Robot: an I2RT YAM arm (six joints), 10 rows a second.
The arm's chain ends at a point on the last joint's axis. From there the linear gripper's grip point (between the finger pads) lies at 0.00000 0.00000 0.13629 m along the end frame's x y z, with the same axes.
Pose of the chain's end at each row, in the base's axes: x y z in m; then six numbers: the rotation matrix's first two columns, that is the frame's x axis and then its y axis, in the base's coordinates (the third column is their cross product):
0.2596 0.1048 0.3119 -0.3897 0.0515 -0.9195 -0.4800 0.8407 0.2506
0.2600 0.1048 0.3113 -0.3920 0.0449 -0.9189 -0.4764 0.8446 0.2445
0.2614 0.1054 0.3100 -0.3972 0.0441 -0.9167 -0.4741 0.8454 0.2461
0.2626 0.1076 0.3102 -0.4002 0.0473 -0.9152 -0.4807 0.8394 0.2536
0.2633 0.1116 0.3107 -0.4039 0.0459 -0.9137 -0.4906 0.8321 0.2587
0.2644 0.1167 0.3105 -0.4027 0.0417 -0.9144 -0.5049 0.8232 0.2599
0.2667 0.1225 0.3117 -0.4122 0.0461 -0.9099 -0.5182 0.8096 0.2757
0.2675 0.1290 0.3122 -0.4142 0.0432 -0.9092 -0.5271 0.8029 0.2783
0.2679 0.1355 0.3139 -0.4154 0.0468 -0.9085 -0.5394 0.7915 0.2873
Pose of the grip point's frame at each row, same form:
0.3667 0.1783 0.2706 -0.3897 0.0515 -0.9195 -0.4800 0.8407 0.2506
0.3673 0.1775 0.2691 -0.3920 0.0449 -0.9189 -0.4764 0.8446 0.2445
0.3685 0.1780 0.2671 -0.3972 0.0441 -0.9167 -0.4741 0.8454 0.2461
0.3689 0.1814 0.2675 -0.4002 0.0473 -0.9152 -0.4807 0.8394 0.2536
0.3685 0.1869 0.2680 -0.4039 0.0459 -0.9137 -0.4906 0.8321 0.2587
0.3685 0.1939 0.2682 -0.4027 0.0417 -0.9144 -0.5049 0.8232 0.2599
0.3688 0.2023 0.2695 -0.4122 0.0461 -0.9099 -0.5182 0.8096 0.2757
0.3686 0.2100 0.2700 -0.4142 0.0432 -0.9092 -0.5271 0.8029 0.2783
0.3677 0.2186 0.2725 -0.4154 0.0468 -0.9085 -0.5394 0.7915 0.2873

